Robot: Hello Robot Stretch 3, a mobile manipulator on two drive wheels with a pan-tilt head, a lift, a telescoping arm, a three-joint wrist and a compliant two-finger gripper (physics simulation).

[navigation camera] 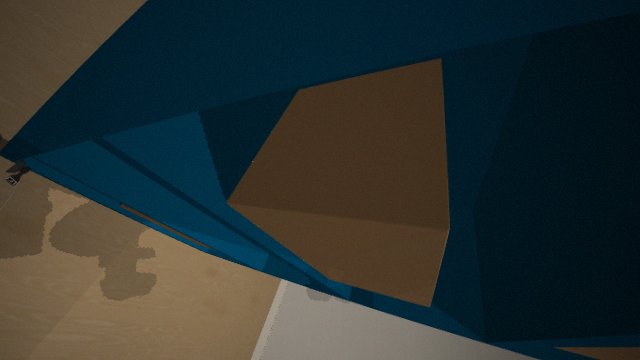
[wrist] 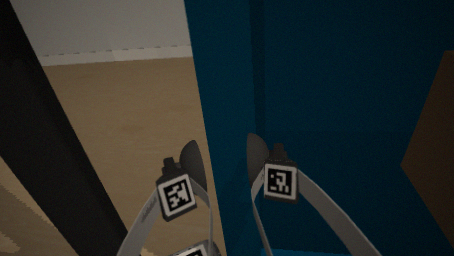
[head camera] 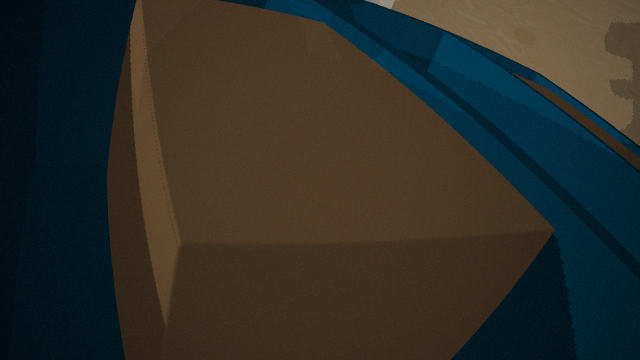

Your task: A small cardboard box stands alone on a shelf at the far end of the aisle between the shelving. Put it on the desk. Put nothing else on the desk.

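Frame: origin at the robot's base, x ahead, y left, z up, level; centimetres.
Seen in the pictures: gripper, fingertip midpoint: (navigation camera: pixel 6 155) (wrist: pixel 223 155).
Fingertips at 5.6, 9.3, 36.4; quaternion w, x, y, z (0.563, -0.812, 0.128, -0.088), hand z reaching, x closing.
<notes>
A point is followed by its place in that frame, as x, y, z.
A cardboard box (head camera: pixel 325 150) @(27.8, -1.1, 116.2) (navigation camera: pixel 350 150) @(26.2, 10.9, 115.7) fills much of the head view, very close, and stands in a compartment of a blue shelf unit (head camera: pixel 500 110) @(61.2, -15.1, 53.4) (navigation camera: pixel 250 50) @(6.8, 9.8, 119.2) (wrist: pixel 320 75) @(44.3, 39.8, 24.9). Part of a cardboard box (wrist: pixel 435 160) @(46.8, 10.7, 16.8) also shows at the right edge of the wrist view. I cannot tell whether either is the small box that stands alone. My gripper (wrist: pixel 223 155) @(5.6, 9.3, 36.4) is open and empty, its fingertips in front of the shelf unit's blue edge, with the box well off to the right. The desk does not show.
A black post (wrist: pixel 55 130) runs down the left of the wrist view. Wooden floor (navigation camera: pixel 210 290) @(88.5, -64.5, 0.1) (wrist: pixel 125 110) @(-8.1, 105.8, 0.0) lies beside the shelving, with a pale wall (navigation camera: pixel 375 330) @(158.8, -94.7, 94.5) (wrist: pixel 100 25) @(-13.2, 209.4, 27.7) beyond. Thin strips of cardboard (head camera: pixel 590 110) (navigation camera: pixel 165 226) show inside lower shelving.
</notes>
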